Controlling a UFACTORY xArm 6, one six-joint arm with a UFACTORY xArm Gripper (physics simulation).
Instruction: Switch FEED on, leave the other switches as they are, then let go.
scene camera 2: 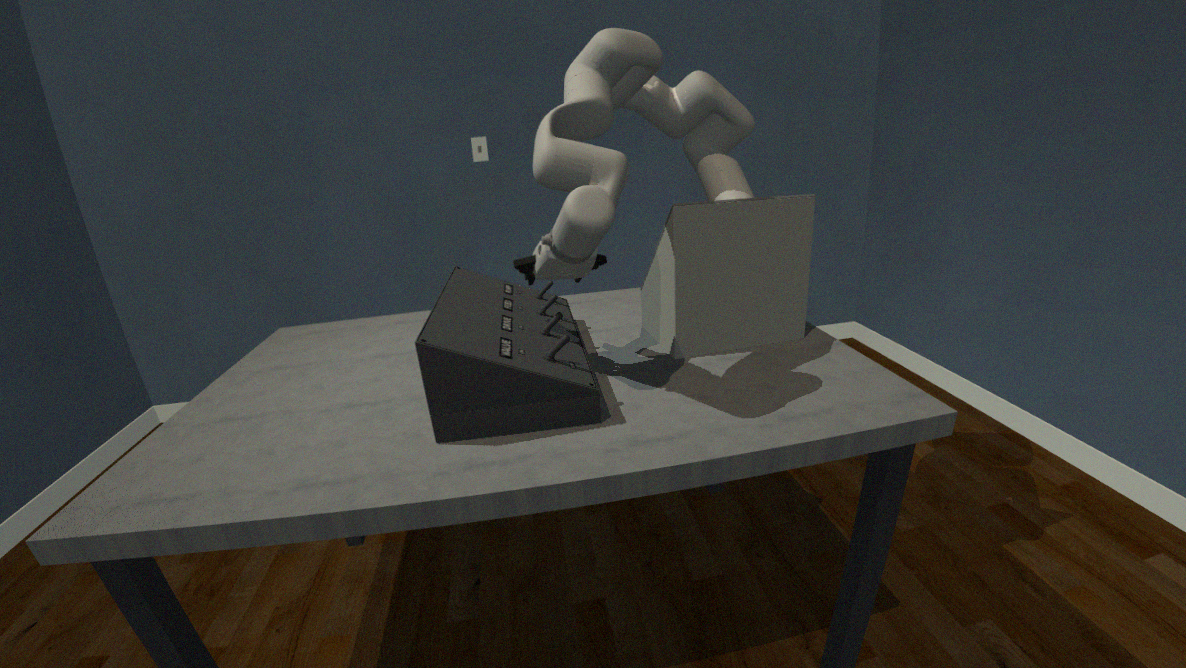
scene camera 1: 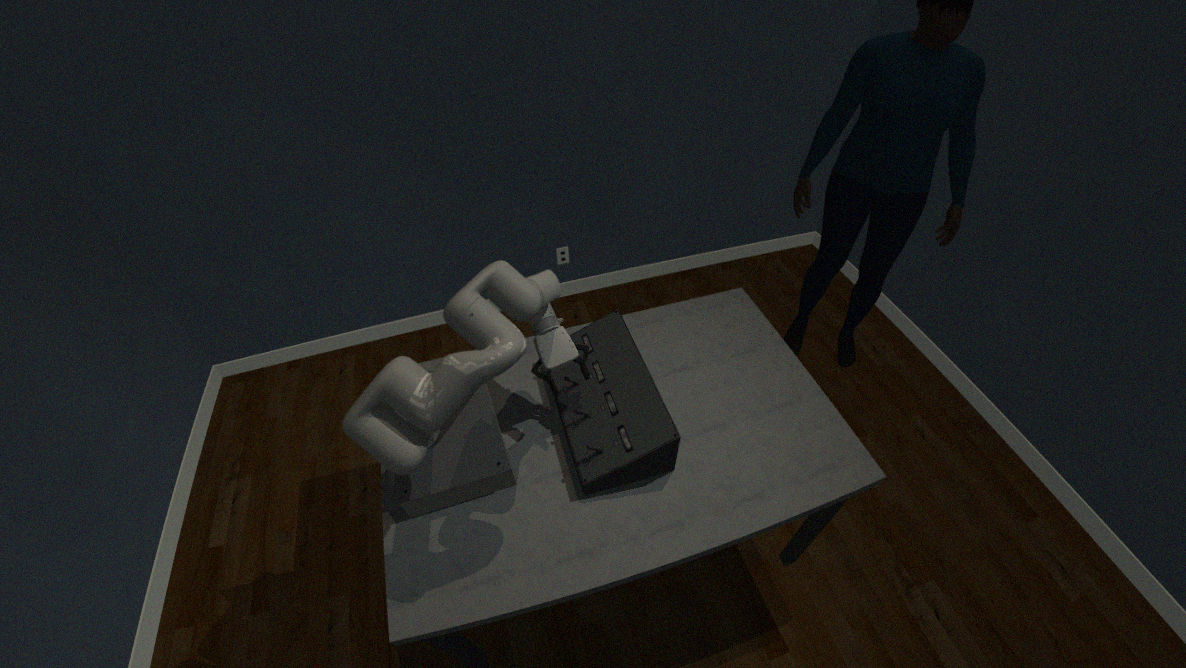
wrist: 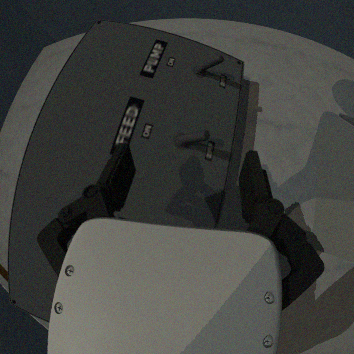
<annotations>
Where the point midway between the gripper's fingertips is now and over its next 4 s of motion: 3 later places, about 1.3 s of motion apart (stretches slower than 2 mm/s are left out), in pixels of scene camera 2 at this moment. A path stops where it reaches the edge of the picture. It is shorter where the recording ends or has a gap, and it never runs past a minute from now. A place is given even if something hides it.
The gripper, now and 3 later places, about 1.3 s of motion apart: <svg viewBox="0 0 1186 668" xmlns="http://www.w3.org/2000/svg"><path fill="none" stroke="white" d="M552 276L578 308L554 219L558 225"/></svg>
</annotations>
